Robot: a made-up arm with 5 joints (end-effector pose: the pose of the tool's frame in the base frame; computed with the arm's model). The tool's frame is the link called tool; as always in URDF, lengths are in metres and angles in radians.
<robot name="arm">
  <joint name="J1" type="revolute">
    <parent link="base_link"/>
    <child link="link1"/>
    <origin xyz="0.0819 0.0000 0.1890" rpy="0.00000 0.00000 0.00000"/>
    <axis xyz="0 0 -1"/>
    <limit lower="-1.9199" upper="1.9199" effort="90" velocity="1.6"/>
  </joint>
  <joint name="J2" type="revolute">
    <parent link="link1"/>
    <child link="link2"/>
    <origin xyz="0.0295 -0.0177 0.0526" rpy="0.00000 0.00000 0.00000"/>
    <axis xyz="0 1 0"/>
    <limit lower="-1.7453" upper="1.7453" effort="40" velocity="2.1"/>
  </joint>
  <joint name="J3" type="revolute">
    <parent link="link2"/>
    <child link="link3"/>
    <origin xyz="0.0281 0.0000 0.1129" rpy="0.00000 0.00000 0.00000"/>
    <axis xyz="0 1 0"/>
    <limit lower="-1.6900" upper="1.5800" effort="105" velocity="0.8"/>
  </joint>
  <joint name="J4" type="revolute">
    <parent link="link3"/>
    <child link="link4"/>
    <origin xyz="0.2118 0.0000 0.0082" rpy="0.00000 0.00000 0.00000"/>
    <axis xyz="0 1 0"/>
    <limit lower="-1.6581" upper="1.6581" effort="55" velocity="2.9"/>
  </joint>
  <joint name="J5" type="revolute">
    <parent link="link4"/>
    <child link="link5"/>
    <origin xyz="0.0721 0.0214 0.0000" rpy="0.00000 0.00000 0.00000"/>
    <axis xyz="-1 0 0"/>
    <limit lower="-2.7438" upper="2.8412" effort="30" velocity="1.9"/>
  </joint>
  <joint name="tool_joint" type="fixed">
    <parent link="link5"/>
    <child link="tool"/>
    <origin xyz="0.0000 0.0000 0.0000" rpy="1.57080 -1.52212 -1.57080"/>
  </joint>
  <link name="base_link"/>
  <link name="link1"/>
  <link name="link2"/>
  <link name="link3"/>
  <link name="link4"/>
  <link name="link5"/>
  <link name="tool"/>
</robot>
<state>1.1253 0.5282 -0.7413 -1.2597 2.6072</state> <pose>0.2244 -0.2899 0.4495 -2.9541 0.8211 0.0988</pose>
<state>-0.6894 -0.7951 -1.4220 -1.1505 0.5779</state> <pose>-0.1024 -0.1471 0.4887 -0.1136 1.4153 1.0206</pose>
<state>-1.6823 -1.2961 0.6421 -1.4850 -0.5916</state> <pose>0.0724 0.0520 0.4954 -2.4060 1.0443 0.3812</pose>
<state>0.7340 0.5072 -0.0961 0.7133 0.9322</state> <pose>0.3349 -0.2233 0.1845 -0.3232 -0.3085 0.1470</pose>
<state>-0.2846 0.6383 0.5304 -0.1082 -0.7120</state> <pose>0.3160 0.0723 0.0609 0.2571 -0.4463 -0.4656</pose>
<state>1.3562 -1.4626 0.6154 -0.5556 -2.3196</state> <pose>0.0997 -0.0641 0.5170 -1.4946 2.6969 0.2487</pose>
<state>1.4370 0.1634 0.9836 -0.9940 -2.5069</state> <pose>0.1178 -0.2388 0.1477 -0.9108 1.4551 1.8232</pose>
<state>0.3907 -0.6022 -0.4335 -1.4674 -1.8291</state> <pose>0.1127 -0.0087 0.5799 -1.6994 1.8480 -1.1447</pose>
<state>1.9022 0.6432 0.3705 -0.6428 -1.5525</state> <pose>-0.0141 -0.2904 0.1135 0.2434 1.6051 2.3345</pose>
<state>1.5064 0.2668 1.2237 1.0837 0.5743</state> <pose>0.0889 -0.0504 0.0939 0.8855 0.5488 -0.8945</pose>
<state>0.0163 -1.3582 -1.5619 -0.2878 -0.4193</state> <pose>-0.2733 0.0095 0.3266 -0.3397 1.4783 -0.3887</pose>
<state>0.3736 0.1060 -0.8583 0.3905 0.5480</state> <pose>0.3494 -0.1009 0.5271 -0.8174 -1.7522 0.0839</pose>
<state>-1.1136 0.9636 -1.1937 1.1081 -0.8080</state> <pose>0.2501 0.3504 0.2838 0.5789 -0.3840 0.2465</pose>
